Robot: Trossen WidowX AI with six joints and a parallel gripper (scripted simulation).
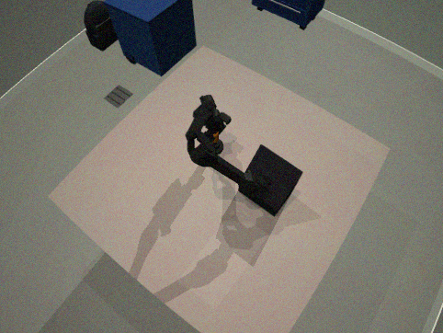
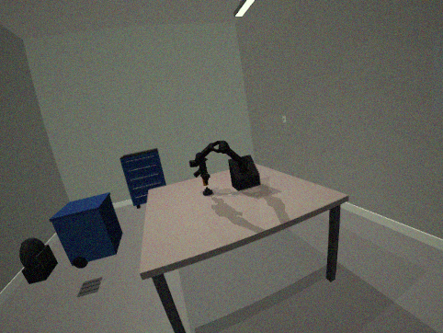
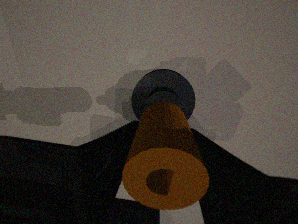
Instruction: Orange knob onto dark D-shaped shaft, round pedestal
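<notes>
Right now my gripper tip is 6 cm above the round pedestal. The rest, counted from my gripper tip: orange knob: 2 cm above.
</notes>
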